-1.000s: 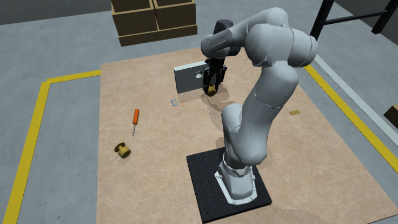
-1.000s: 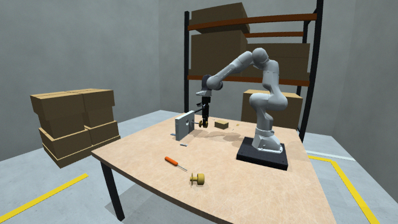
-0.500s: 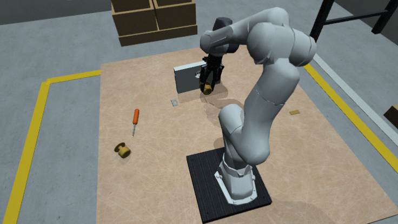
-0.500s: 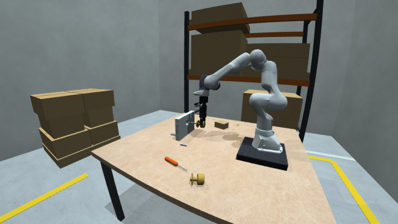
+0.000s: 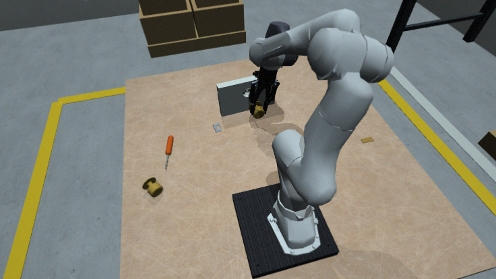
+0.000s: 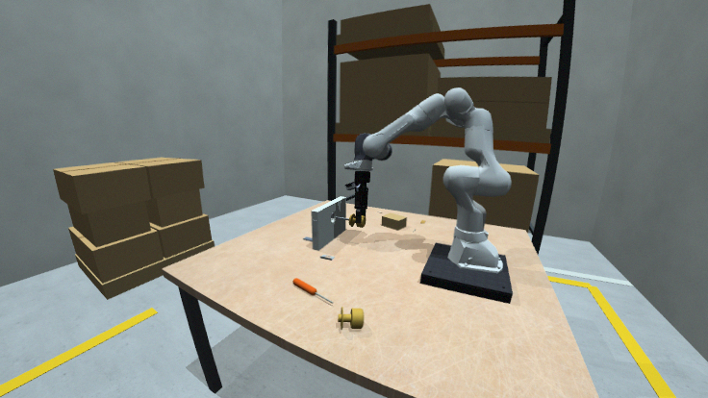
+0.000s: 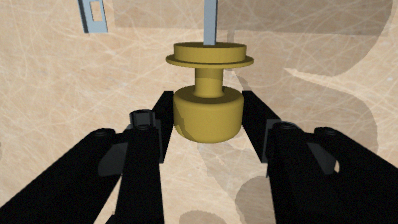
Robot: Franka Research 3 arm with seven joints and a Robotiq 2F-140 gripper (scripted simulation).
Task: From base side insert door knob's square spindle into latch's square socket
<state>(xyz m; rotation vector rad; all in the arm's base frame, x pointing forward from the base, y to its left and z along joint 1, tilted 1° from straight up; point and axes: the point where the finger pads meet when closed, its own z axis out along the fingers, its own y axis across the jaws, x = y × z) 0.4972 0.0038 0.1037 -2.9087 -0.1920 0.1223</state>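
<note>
Right now the grey door panel is 160 mm ahead of my hand, 20 mm to the left of it and 40 mm below it. Also, from my hand: tan block (60 mm behind, 330 mm to the right, 120 mm below); brass knob (240 mm behind, 520 mm to the left, 120 mm below); orange screwdriver (60 mm behind, 460 mm to the left, 130 mm below).
</note>
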